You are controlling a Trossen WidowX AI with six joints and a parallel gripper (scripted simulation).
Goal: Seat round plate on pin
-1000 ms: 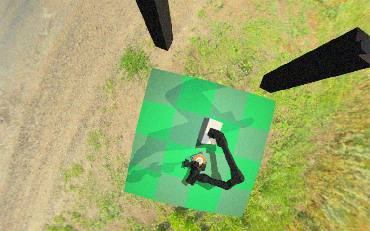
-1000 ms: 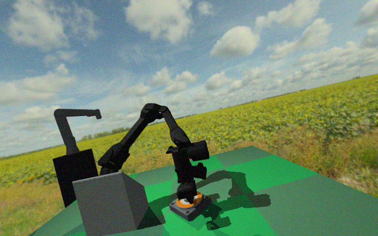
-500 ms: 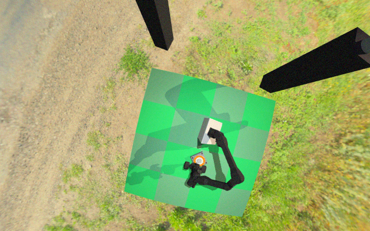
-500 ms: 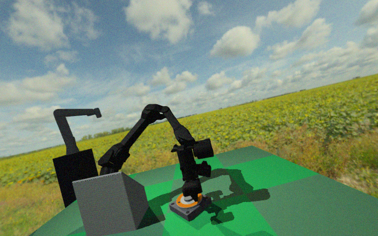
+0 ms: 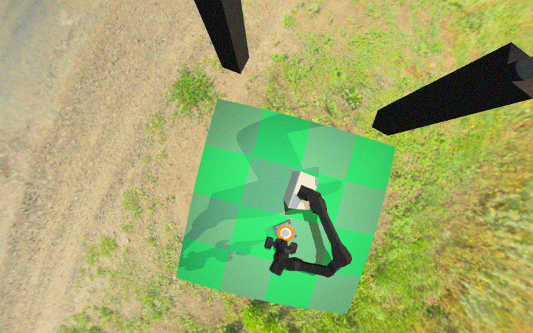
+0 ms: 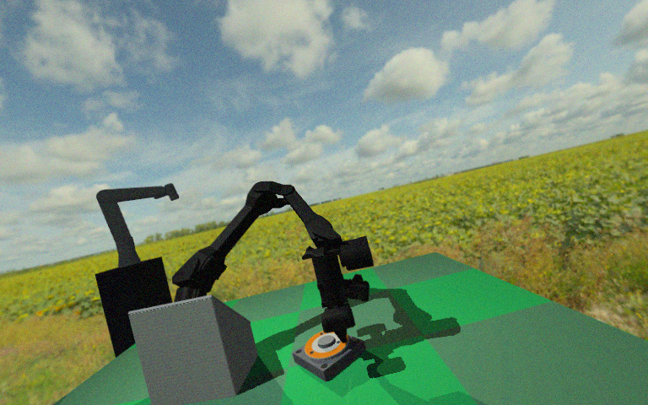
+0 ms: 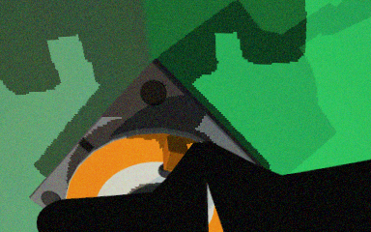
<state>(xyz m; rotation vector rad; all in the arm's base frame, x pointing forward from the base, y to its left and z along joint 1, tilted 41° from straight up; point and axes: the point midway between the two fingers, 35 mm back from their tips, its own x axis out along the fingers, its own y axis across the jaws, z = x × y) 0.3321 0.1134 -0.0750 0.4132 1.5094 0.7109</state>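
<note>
Right now my gripper tip is 30 mm past the round plate, 20 mm to the right of it and 10 mm above it. The rest, counted from my gripper tip: square grey base: 50 mm behind, 20 mm to the left, 20 mm below.
</note>
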